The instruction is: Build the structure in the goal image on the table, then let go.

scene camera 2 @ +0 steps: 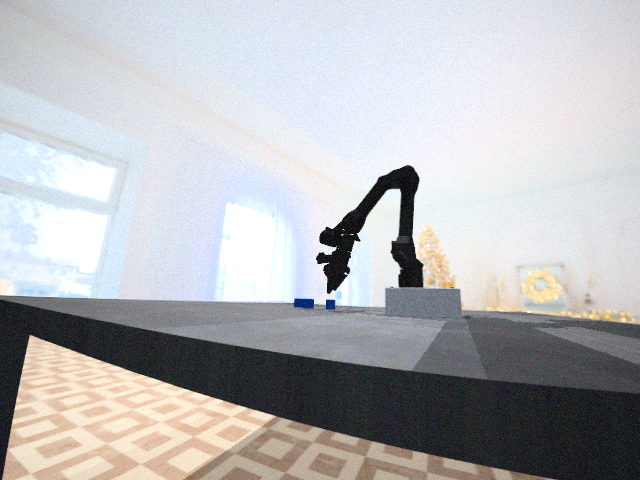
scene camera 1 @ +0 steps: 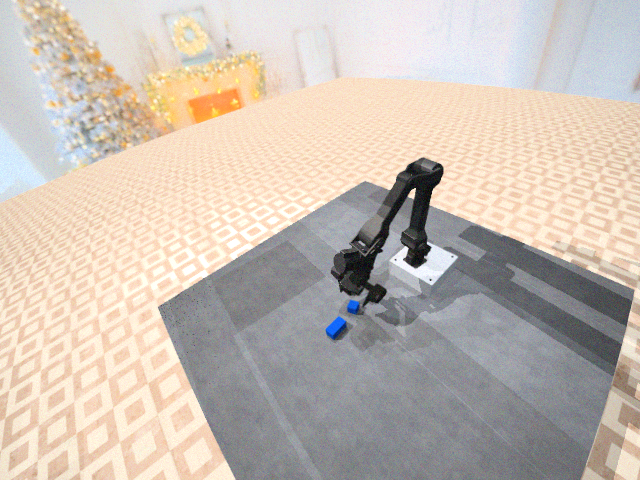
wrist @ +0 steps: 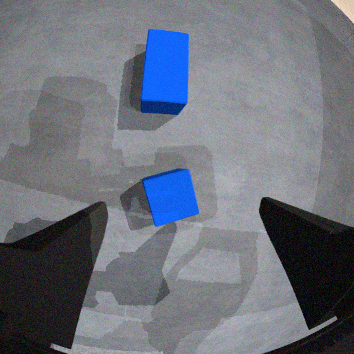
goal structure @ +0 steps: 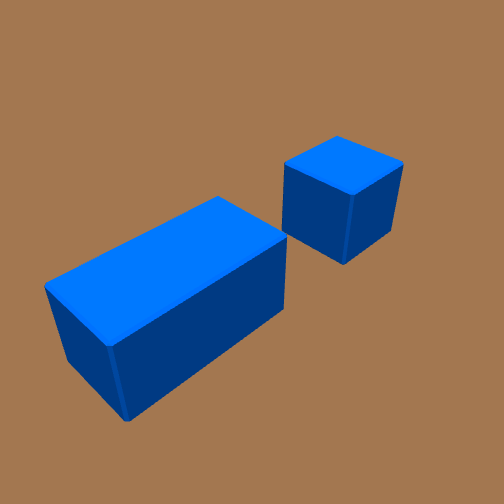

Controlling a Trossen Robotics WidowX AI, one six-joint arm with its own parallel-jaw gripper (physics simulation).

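Pixels of known places: gripper, fingertip midpoint: (scene camera 2: pixel 331 292) (scene camera 1: pixel 352 299) (wrist: pixel 185 208); arm's base at its link origin: (scene camera 2: pixel 411 289) (scene camera 1: pixel 414 260).
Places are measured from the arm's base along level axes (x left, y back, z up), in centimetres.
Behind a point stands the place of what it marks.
A small blue cube (scene camera 1: pixel 353 307) @(x -0.6, y -29.3, z -3.9 cm) (scene camera 2: pixel 330 304) @(x -0.2, y -27.8, z -5.5 cm) (wrist: pixel 171 198) @(x -1.7, y -28.6, z -3.9 cm) rests on the table, turned a little relative to the fingers in the wrist view. A longer blue block (scene camera 1: pixel 336 328) @(x 2.2, y -38.7, z -3.9 cm) (scene camera 2: pixel 303 303) @(x 2.7, y -37.3, z -5.6 cm) (wrist: pixel 166 67) @(x 1.0, y -37.6, z -3.9 cm) lies flat on the table, apart from the cube and farther from the arm's base. My gripper (scene camera 1: pixel 356 299) @(x -2.1, y -28.6, z -1.2 cm) (scene camera 2: pixel 329 292) @(x -2.1, y -28.6, z -1.2 cm) (wrist: pixel 185 208) @(x -2.1, y -28.6, z -1.2 cm) is open and empty, pointing down. It is a little above the cube, which shows between the two fingertips in the wrist view, nearer the left one. In scene camera 2 a small gap shows between the fingertips and the cube.
The arm's pale base block (scene camera 1: pixel 436 264) @(x 6.6, y 4.2, z 0.0 cm) (scene camera 2: pixel 422 302) @(x 10.6, y 4.6, z -3.7 cm) stands on the grey table (scene camera 1: pixel 310 392) @(x 12.9, y -56.1, z -7.1 cm) (scene camera 2: pixel 248 333) @(x 60.5, y -3.3, z -7.1 cm), behind the cube in scene camera 1. Shadows of the arm fall around the cube. The table's left edge shows in scene camera 1, with patterned floor beyond it.
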